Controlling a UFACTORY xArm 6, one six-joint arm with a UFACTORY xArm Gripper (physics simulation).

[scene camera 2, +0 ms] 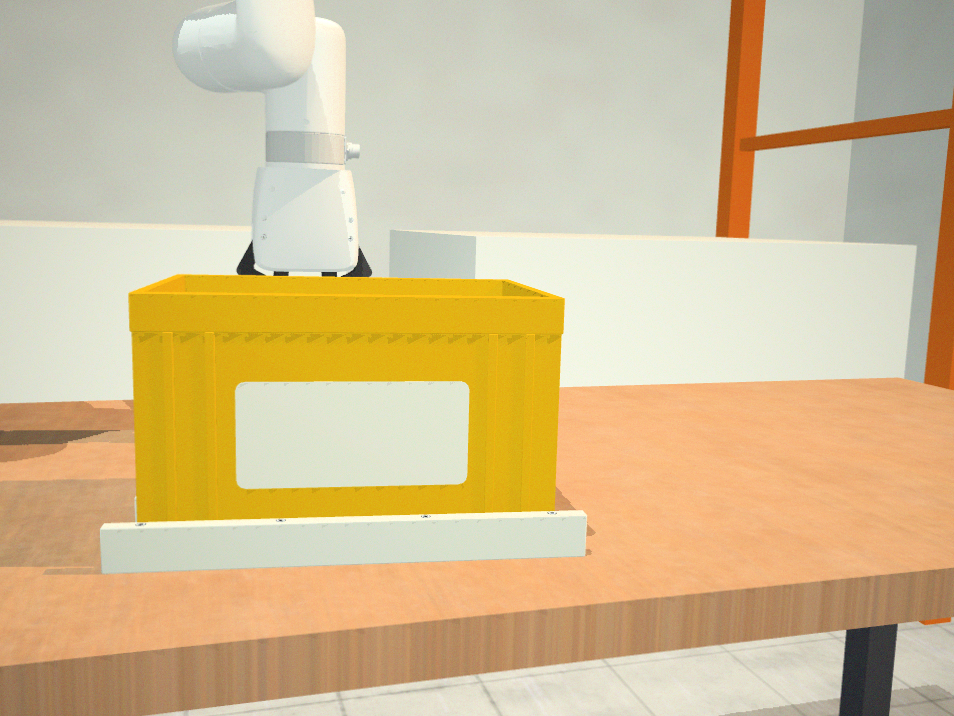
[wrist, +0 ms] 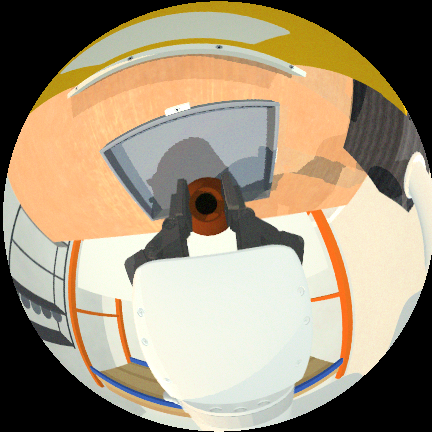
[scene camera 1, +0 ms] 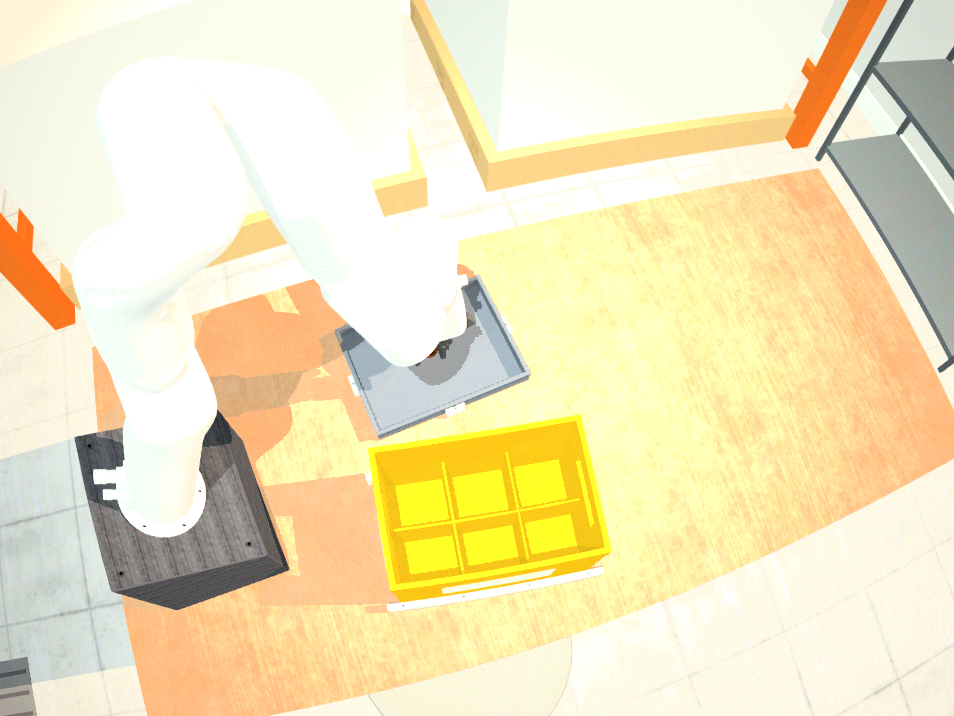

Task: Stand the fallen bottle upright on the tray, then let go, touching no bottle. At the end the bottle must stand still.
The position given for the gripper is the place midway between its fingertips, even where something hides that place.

Note:
In view: the gripper (scene camera 1: 427, 353), a brown bottle (wrist: 206, 204), a white strip (scene camera 1: 432, 602) and a white strip (wrist: 189, 48).
The gripper is seen too in the wrist view (wrist: 204, 186).

